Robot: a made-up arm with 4 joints.
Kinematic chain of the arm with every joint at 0, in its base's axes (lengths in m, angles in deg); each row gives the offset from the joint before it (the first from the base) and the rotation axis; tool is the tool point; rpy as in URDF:
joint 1: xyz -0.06 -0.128 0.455 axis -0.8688 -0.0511 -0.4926
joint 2: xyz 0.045 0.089 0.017 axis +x
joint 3: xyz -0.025 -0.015 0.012 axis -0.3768 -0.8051 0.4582
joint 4: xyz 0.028 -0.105 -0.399 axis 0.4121 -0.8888 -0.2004
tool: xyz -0.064 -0.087 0.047 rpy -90 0 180
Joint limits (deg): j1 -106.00..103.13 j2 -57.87..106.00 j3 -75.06..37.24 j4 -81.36..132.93
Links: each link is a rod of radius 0.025 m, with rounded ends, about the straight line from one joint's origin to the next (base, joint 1, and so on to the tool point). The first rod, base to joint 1, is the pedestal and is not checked.
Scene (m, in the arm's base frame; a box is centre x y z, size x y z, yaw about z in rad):
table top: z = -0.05
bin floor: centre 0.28 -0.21 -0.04 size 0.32 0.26 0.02 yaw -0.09
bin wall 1: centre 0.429 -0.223 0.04 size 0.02 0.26 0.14 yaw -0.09
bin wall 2: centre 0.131 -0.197 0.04 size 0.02 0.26 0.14 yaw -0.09
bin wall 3: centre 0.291 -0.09 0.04 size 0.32 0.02 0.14 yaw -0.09
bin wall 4: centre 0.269 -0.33 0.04 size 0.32 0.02 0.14 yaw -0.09
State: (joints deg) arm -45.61 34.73 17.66 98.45
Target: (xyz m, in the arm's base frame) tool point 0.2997 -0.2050 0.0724
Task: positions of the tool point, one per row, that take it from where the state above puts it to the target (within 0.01 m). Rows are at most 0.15 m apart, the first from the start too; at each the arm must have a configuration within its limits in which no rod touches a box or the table.
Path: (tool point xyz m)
1: 0.0255 0.3240 0.2139
2: 0.1070 0.2963 0.2381
3: 0.1866 0.2681 0.2921
4: 0.2346 0.1737 0.2129
5: 0.2723 0.0528 0.1682
6: 0.2948 -0.0793 0.1651
7: 0.2997 -0.2050 0.2043
8: 0.2830 -0.1999 0.1579
9: 0.2726 -0.1958 0.1203
10: 0.2715 -0.1941 0.0927
11: 0.2809 -0.1965 0.0763
12: 0.2997 -0.2050 0.0724

